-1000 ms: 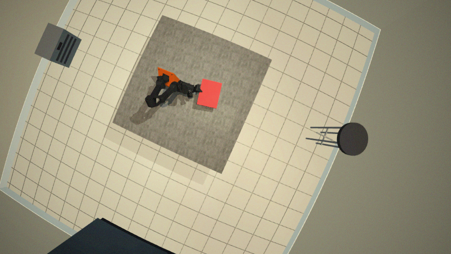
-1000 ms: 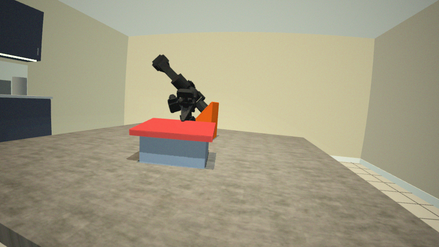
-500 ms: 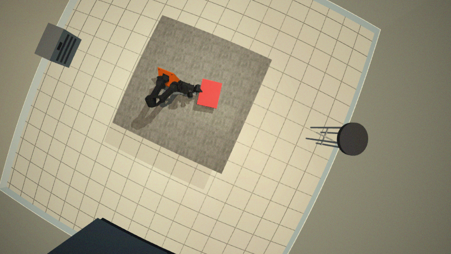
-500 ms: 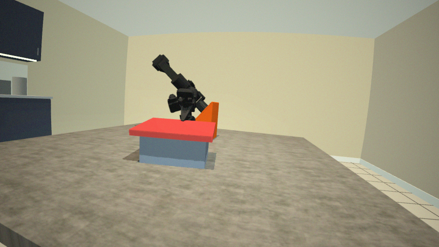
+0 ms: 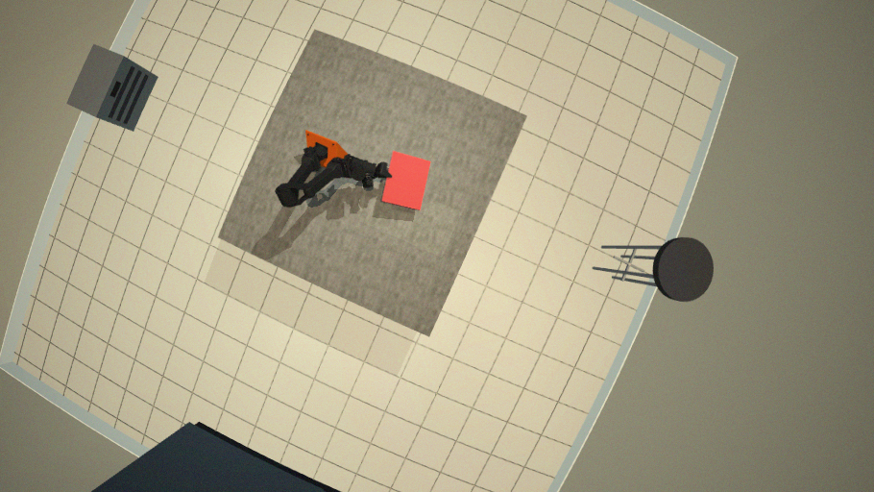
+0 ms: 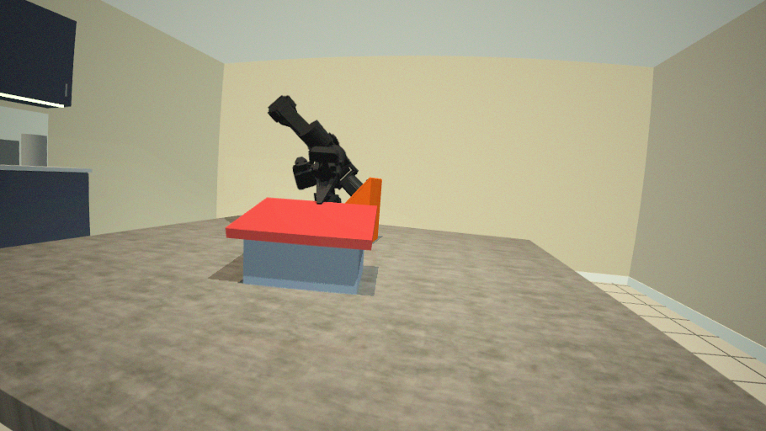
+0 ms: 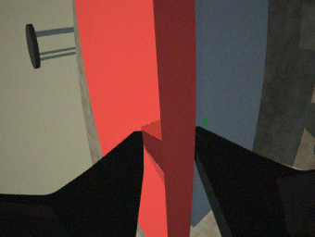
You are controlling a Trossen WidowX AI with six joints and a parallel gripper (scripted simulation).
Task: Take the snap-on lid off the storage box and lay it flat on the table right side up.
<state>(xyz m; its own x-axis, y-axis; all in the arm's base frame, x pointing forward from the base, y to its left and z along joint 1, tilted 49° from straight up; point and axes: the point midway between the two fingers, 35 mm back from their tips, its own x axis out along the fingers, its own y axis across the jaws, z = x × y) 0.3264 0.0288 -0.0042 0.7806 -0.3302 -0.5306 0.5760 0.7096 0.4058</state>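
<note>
The red lid lies 80 mm ahead of my gripper tip, 20 mm to the left of it and 10 mm below it. The rest, counted from my gripper tip: blue-grey storage box 80 mm below, 70 mm ahead, 20 mm to the left.
</note>
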